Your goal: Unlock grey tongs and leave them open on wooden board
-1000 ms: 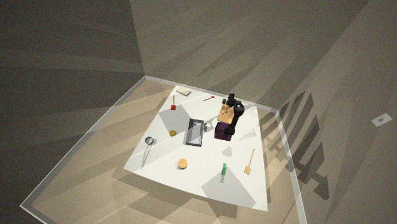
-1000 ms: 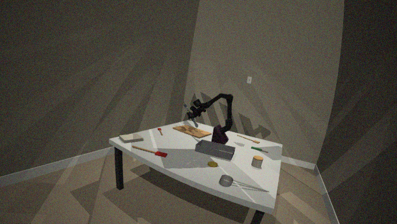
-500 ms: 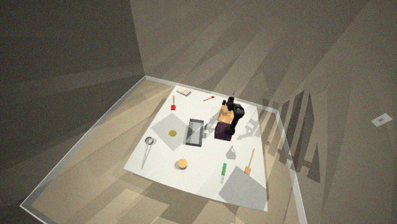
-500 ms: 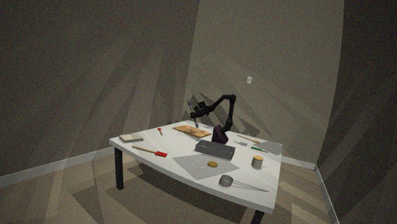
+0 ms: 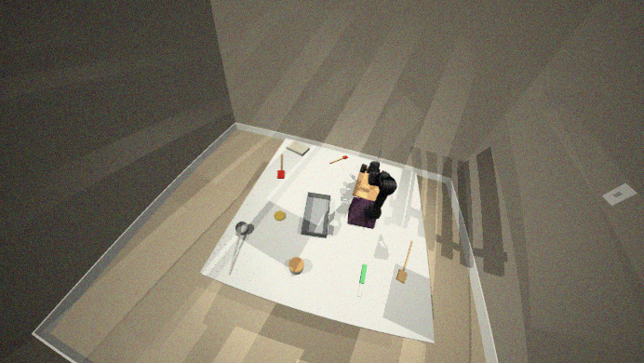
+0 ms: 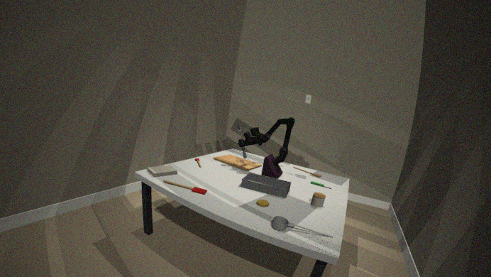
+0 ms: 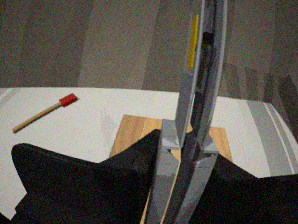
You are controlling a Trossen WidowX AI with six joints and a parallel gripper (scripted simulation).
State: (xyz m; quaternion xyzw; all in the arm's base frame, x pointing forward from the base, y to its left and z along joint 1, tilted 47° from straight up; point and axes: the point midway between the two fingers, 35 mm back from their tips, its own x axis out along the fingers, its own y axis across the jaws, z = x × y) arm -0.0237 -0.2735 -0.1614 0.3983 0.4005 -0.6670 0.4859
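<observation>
The wooden board lies 40 mm behind my gripper tip and 170 mm below it. Round my gripper tip: grey block: 630 mm ahead, 290 mm to the right, 170 mm below; red-tipped stick: 230 mm ahead, 240 mm to the right, 170 mm below; roasting tin: 370 mm ahead, 380 mm to the left, 150 mm below.
</observation>
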